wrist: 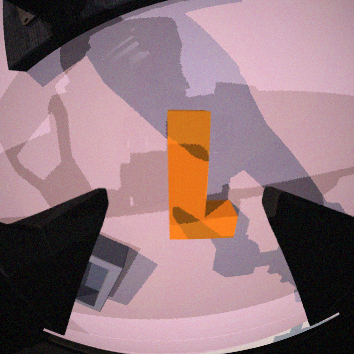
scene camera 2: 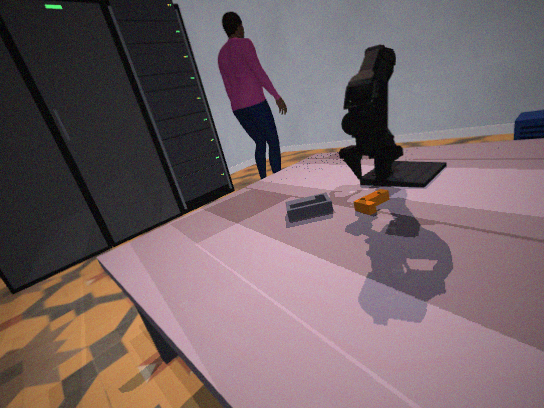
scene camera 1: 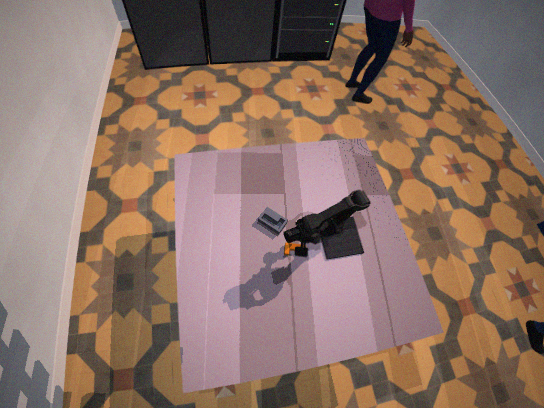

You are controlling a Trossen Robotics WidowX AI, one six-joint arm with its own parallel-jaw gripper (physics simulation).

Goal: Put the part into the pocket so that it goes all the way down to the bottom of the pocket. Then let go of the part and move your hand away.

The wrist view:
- my gripper: 186, 195
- orange L-shaped block: 191, 216, on the table
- grey pocket block: 107, 258
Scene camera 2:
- my gripper: 371, 181
